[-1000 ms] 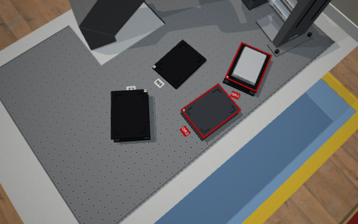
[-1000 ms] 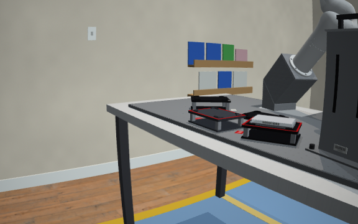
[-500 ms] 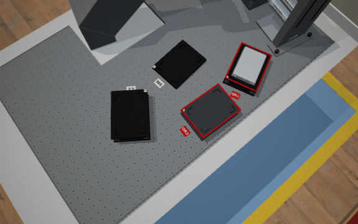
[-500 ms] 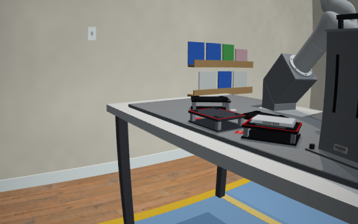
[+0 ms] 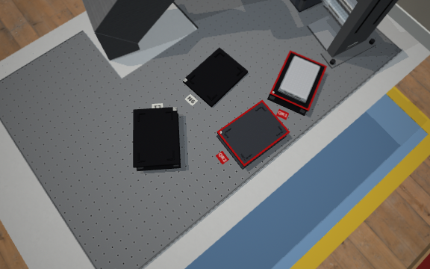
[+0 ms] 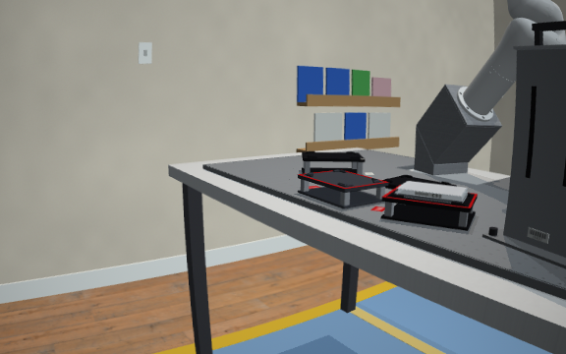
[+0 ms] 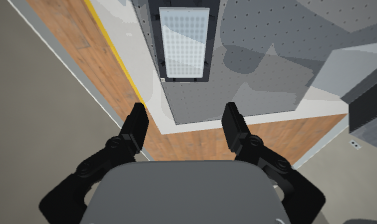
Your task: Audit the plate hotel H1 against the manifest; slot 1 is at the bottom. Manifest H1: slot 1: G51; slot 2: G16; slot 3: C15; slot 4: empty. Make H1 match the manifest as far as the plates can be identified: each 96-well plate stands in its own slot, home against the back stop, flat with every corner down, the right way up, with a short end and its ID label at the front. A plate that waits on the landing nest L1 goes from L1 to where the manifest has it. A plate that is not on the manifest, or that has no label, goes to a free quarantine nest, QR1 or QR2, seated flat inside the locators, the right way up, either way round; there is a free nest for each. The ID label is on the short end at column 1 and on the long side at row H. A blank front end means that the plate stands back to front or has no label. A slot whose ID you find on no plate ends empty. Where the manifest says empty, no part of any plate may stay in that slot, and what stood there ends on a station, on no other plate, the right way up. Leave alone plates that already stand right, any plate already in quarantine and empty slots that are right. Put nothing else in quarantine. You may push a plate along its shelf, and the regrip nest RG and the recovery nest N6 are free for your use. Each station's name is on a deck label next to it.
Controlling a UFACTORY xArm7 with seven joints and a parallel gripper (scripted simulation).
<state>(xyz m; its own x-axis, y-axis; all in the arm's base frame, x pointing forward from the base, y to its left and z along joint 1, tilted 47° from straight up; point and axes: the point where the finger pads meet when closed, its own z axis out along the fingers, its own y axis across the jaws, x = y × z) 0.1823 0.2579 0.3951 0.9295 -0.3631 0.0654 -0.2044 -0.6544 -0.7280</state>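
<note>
The regrip nest RG lies 190 mm below my hand and 10 mm ahead of it. Round my hand: handle (270 mm ahead, 90 mm above, 60 mm to the right); then RG deck label (250 mm below, 90 mm behind, 20 mm to the left); then plate hotel H1 (270 mm ahead, 100 mm below, 60 mm to the right).
</note>
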